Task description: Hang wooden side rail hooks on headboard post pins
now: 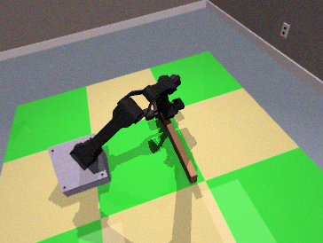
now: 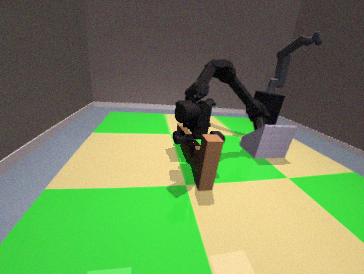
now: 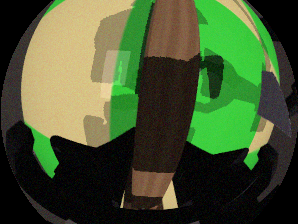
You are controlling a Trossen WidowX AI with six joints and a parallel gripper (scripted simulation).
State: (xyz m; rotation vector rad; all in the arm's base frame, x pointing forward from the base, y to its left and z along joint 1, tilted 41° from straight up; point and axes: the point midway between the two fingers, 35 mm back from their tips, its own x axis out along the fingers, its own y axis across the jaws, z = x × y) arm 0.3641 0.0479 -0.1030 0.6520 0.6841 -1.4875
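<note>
Now: the headboard post 100 mm to the left of my gripper tip and 40 mm above it.
</note>
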